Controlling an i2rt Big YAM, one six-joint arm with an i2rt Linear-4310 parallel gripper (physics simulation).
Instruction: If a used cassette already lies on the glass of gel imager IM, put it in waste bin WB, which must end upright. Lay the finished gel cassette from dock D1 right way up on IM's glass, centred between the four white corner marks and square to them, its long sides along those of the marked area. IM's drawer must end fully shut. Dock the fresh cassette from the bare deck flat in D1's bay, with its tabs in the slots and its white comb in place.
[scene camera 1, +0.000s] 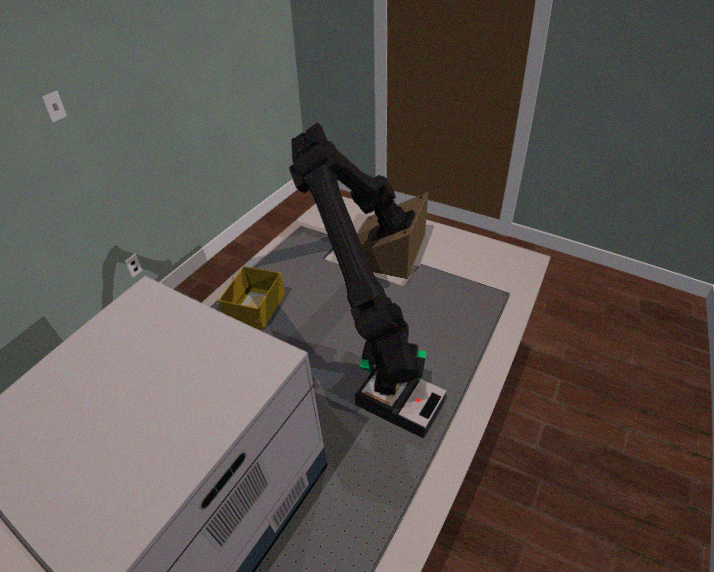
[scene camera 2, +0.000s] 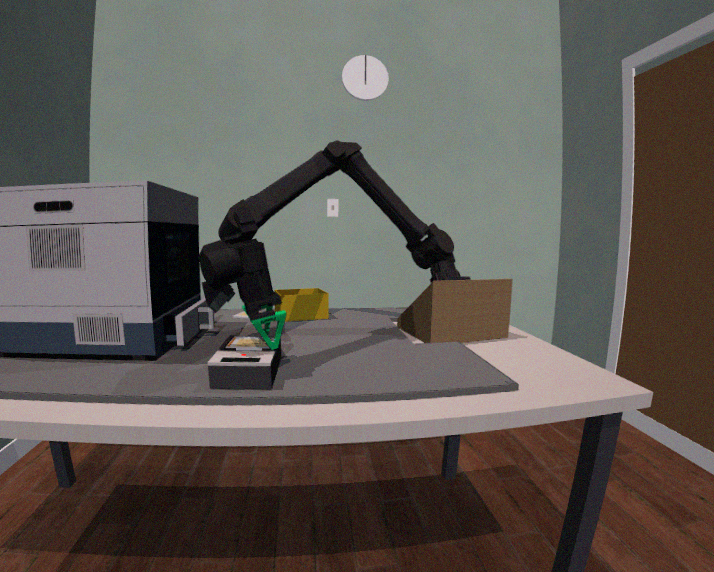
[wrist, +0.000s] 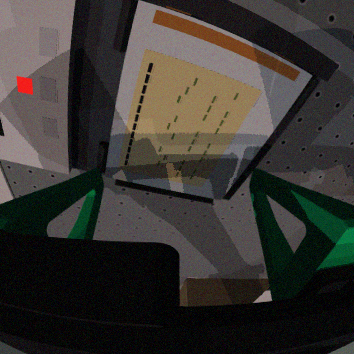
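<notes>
Dock D1 (scene camera 1: 411, 412) (scene camera 2: 241, 377) (wrist: 89, 100) is a dark box with a white panel and red light. In its bay lies a flat cassette (scene camera 2: 245, 342) (wrist: 200, 110) with yellow gel, dark bands and an orange strip at one end. My gripper (scene camera 1: 393, 364) (scene camera 2: 267, 336) (wrist: 176, 176) is open and empty, its green fingers wide apart beside the cassette's near end in the wrist view. Imager IM (scene camera 1: 178, 369) (scene camera 2: 107, 286) is the big white cabinet; its drawer front (scene camera 2: 190, 324) stands a little off the cabinet. Its glass is hidden. Yellow bin WB (scene camera 1: 241, 306) (scene camera 2: 306, 305) is upright. I cannot identify the fresh cassette.
A brown angled box (scene camera 1: 396, 259) (scene camera 2: 470, 311) surrounds the arm's base. The grey perforated deck (scene camera 1: 458, 315) (scene camera 2: 387, 372) lies on the pale table (scene camera 1: 524, 262) (scene camera 2: 566, 369). The cabinet stands close to the dock and arm. Something pale shows inside the bin.
</notes>
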